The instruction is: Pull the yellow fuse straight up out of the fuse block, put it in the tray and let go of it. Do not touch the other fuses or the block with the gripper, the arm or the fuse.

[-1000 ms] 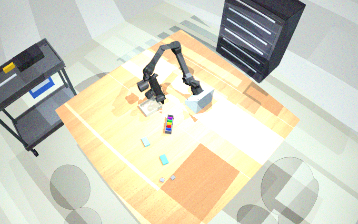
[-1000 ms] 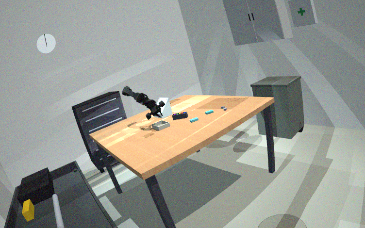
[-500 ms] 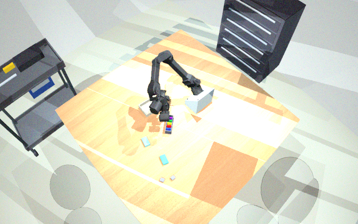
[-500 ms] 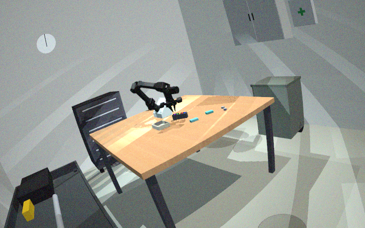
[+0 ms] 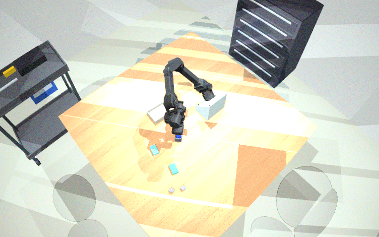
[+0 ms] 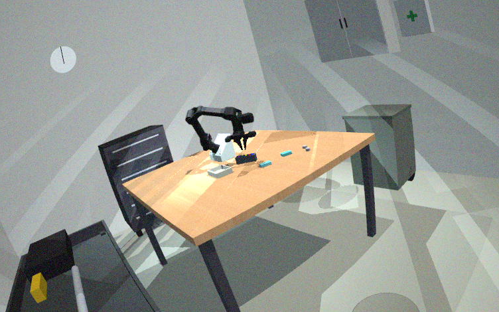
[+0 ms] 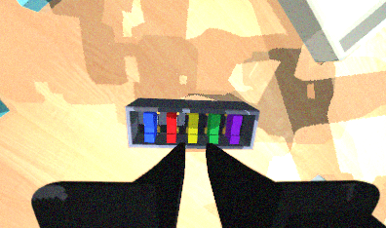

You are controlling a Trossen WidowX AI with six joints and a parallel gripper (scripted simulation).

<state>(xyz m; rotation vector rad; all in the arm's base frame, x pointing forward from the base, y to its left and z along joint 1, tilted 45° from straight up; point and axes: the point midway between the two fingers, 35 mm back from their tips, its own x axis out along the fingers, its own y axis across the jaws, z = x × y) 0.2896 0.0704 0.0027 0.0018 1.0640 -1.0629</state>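
The yellow fuse lies 5 cm below my gripper tip. Round my gripper tip: red fuse (2 cm ahead, 1 cm to the left, 5 cm below); then purple fuse (3 cm behind, 3 cm to the right, 5 cm below); then green fuse (1 cm behind, 1 cm to the right, 5 cm below).
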